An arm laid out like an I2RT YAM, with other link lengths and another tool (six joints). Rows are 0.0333 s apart.
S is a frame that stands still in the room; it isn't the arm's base.
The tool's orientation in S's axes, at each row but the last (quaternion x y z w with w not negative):
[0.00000, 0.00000, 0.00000, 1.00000]
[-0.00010, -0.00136, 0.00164, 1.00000]
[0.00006, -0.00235, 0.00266, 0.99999]
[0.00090, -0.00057, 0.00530, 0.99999]
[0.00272, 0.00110, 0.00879, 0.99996]
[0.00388, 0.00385, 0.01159, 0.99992]
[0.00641, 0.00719, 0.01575, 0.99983]
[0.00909, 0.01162, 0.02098, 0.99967]
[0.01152, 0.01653, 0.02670, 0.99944]
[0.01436, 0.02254, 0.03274, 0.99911]
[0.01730, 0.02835, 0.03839, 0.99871]
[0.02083, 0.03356, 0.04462, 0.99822]
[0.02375, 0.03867, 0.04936, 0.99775]
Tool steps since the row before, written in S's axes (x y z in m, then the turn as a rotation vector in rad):
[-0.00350, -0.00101, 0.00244, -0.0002, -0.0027, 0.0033]
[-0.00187, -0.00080, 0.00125, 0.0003, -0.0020, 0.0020]
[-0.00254, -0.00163, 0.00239, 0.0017, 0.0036, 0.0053]
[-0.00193, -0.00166, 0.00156, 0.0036, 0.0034, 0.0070]
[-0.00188, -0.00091, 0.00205, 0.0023, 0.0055, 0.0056]
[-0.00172, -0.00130, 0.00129, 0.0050, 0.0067, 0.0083]
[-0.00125, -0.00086, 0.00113, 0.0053, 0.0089, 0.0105]
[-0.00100, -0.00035, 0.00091, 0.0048, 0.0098, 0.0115]
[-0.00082, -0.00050, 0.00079, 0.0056, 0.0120, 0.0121]
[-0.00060, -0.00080, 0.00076, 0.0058, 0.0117, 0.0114]
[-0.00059, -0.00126, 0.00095, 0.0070, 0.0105, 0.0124]
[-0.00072, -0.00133, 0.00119, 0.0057, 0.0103, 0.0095]
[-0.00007, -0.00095, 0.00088, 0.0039, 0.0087, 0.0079]
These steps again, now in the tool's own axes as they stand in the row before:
[-0.00350, -0.00101, 0.00244, -0.0002, -0.0027, 0.0033]
[-0.00187, -0.00079, 0.00125, 0.0003, -0.0020, 0.0020]
[-0.00254, -0.00162, 0.00240, 0.0017, 0.0036, 0.0053]
[-0.00195, -0.00164, 0.00157, 0.0036, 0.0034, 0.0070]
[-0.00190, -0.00087, 0.00205, 0.0024, 0.0055, 0.0056]
[-0.00176, -0.00125, 0.00129, 0.0051, 0.0066, 0.0083]
[-0.00129, -0.00081, 0.00112, 0.0054, 0.0089, 0.0105]
[-0.00103, -0.00029, 0.00089, 0.0049, 0.0098, 0.0114]
[-0.00087, -0.00044, 0.00077, 0.0058, 0.0120, 0.0120]
[-0.00068, -0.00074, 0.00075, 0.0061, 0.0116, 0.0113]
[-0.00074, -0.00118, 0.00095, 0.0071, 0.0104, 0.0124]
[-0.00091, -0.00121, 0.00119, 0.0060, 0.0102, 0.0095]
[-0.00023, -0.00089, 0.00091, 0.0042, 0.0087, 0.0078]

